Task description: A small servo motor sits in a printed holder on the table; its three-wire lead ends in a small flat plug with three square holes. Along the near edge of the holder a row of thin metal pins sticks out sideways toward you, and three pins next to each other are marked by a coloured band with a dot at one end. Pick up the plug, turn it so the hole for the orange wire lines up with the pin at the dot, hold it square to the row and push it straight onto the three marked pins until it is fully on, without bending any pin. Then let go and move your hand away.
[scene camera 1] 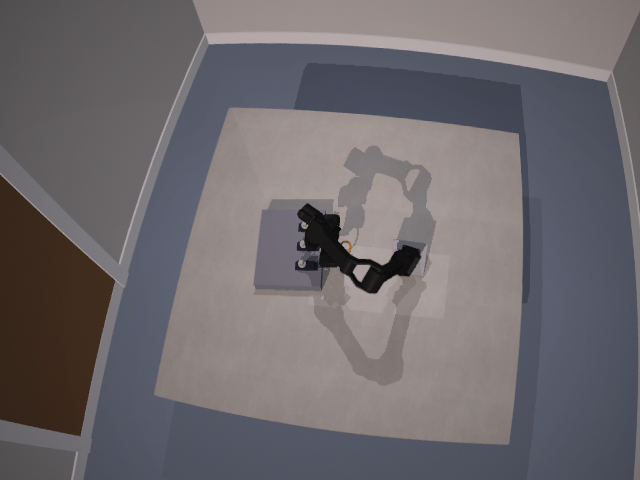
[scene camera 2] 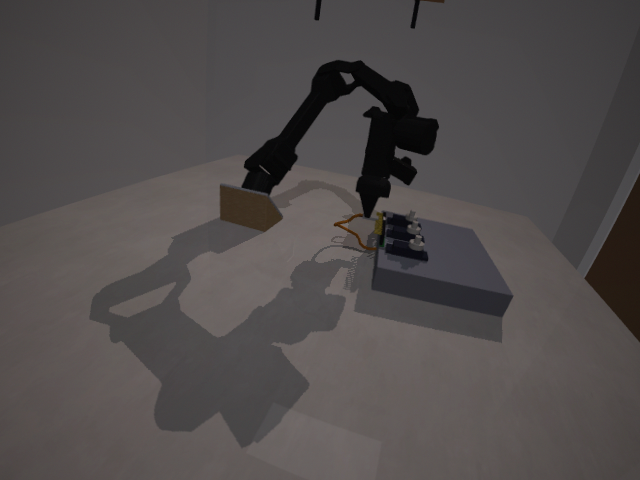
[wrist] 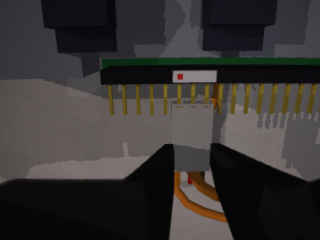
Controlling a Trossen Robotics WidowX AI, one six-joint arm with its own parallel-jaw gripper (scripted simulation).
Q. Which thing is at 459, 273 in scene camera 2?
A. A grey holder.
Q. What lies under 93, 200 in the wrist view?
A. My gripper.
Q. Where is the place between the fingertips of my gripper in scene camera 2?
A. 367, 215
